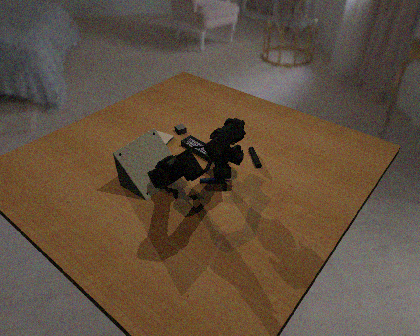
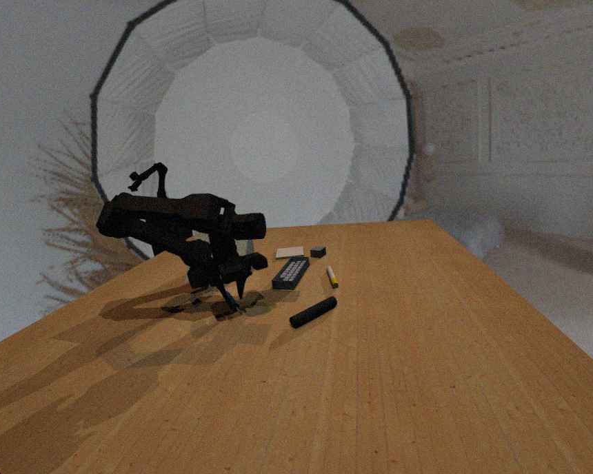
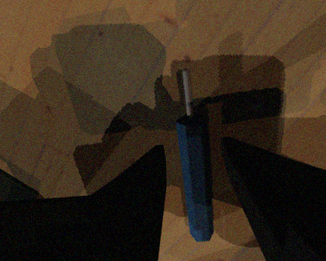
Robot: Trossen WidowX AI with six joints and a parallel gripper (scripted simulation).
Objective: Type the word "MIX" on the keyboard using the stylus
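My gripper tip is 1 cm above the blue stylus. From my gripper tip the other things lie so: yellow marker (22 cm ahead, 17 cm to the left, 1 cm below); pale flat pad (3 cm ahead, 40 cm to the left, 2 cm below); grey cube (14 cm ahead, 37 cm to the left, 1 cm below).
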